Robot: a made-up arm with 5 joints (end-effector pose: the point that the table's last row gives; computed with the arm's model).
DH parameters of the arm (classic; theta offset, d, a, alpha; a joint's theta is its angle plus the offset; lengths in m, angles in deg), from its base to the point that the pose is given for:
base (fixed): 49.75 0 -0.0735 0
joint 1: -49.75 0.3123 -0.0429 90
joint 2: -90 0.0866 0.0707 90
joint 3: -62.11 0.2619 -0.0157 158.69
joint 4: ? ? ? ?
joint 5: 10.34 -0.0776 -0.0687 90
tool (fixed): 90 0.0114 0 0
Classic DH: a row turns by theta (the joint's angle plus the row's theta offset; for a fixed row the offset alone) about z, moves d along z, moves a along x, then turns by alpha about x.
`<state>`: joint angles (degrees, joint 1 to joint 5).
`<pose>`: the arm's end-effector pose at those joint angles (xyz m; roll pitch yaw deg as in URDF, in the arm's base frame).
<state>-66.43 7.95 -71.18 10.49 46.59</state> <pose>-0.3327 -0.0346 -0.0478 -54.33 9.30 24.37</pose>
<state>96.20 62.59 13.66 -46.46 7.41</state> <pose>0.1798 -0.4384 0.2508 -179.65 12.74 36.40</pose>
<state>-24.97 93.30 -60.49 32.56 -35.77</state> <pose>0.1650 -0.3537 0.3203 132.30 7.97 64.90</pose>
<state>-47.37 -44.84 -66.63 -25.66 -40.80</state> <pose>-0.5553 -0.1390 0.2433 -66.99 33.61 78.53</pose>
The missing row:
joint 4: 29.6 0.1184 -0.2756 108.74
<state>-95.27 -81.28 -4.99 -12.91 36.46</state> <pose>-0.4386 -0.0398 0.5027 41.90 10.39 91.96</pose>
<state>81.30 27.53 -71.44 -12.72 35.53</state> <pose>0.2941 -0.1770 -0.0240 -82.08 25.83 154.44</pose>
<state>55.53 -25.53 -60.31 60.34 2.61</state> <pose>-0.1540 -0.2512 0.0047 -79.50 -29.82 151.73</pose>
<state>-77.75 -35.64 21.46 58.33 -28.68</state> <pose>-0.4181 0.0027 0.1733 -70.08 29.67 66.82</pose>
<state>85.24 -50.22 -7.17 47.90 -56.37</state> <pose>0.2367 -0.2847 0.1504 -97.97 12.75 -145.56</pose>
